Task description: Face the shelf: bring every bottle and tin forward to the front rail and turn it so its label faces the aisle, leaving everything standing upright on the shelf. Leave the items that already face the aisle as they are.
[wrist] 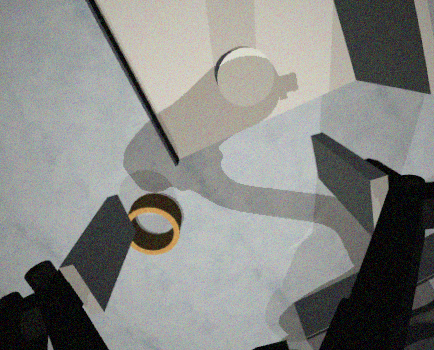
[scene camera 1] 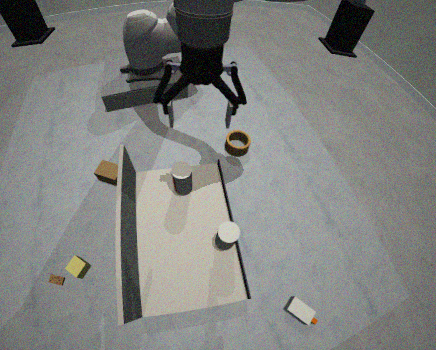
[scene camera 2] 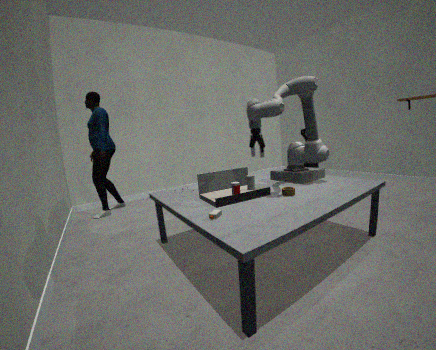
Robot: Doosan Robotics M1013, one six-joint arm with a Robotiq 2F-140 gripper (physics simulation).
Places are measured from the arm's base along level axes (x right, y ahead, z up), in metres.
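Pixels of known places: gripper, fingertip midpoint: [wrist: 218, 186] [scene camera 1: 199, 123] [scene camera 2: 257, 156]; arm's base, origin of the base link: [scene camera 1: 147, 71] [scene camera 2: 296, 170].
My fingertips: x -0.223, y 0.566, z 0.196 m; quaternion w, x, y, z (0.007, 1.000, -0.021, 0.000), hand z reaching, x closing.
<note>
For each thing: its top centre in the pictures, then the offset to it from my fingertips.
- low dark front rail, middle of its top: [wrist: 93, 11] [scene camera 1: 232, 220] [scene camera 2: 244, 192] dy +0.176, dx -0.093, dz -0.227 m
- white-topped tin, middle of its top: [scene camera 1: 228, 231] [scene camera 2: 235, 182] dy +0.230, dx -0.065, dz -0.153 m
- orange-brown ring, middle of its top: [wrist: 151, 232] [scene camera 1: 238, 139] [scene camera 2: 288, 188] dy -0.150, dx -0.162, dz -0.237 m
- brown box, middle of its top: [scene camera 1: 108, 169] dy -0.032, dx +0.316, dz -0.237 m
- yellow block, middle of its top: [scene camera 1: 75, 266] dy +0.291, dx +0.381, dz -0.249 m
- small brown piece, middle of its top: [scene camera 1: 56, 279] dy +0.330, dx +0.457, dz -0.279 m
The shelf [scene camera 1: 175, 272] has a tall back panel [scene camera 1: 129, 250] [scene camera 2: 220, 182] [wrist: 387, 40] and a low dark front rail [scene camera 1: 242, 265] [scene camera 2: 245, 197] [wrist: 135, 85]. One white-topped tin [scene camera 1: 227, 236] [scene camera 2: 236, 188] stands upright at the rail; its red label shows on the aisle side. Another tin [scene camera 1: 182, 181] [scene camera 2: 251, 183] [wrist: 247, 82] stands upright, set back from the rail near the robot-side end. Its aisle side looks plain grey; a thin red edge shows toward the back panel. My gripper [scene camera 1: 200, 124] [scene camera 2: 257, 154] [wrist: 218, 186] is open and empty, above the table on the robot side of the shelf.
An orange-brown ring [scene camera 1: 238, 152] [scene camera 2: 288, 192] [wrist: 154, 242] lies near the shelf's robot-side front corner. A brown box [scene camera 1: 106, 171], yellow block [scene camera 1: 76, 266] and small brown piece [scene camera 1: 57, 280] lie behind the shelf. A white, orange-tipped box [scene camera 1: 301, 310] [scene camera 2: 215, 214] lies on the aisle side. A person [scene camera 2: 101, 130] stands beyond the table.
</note>
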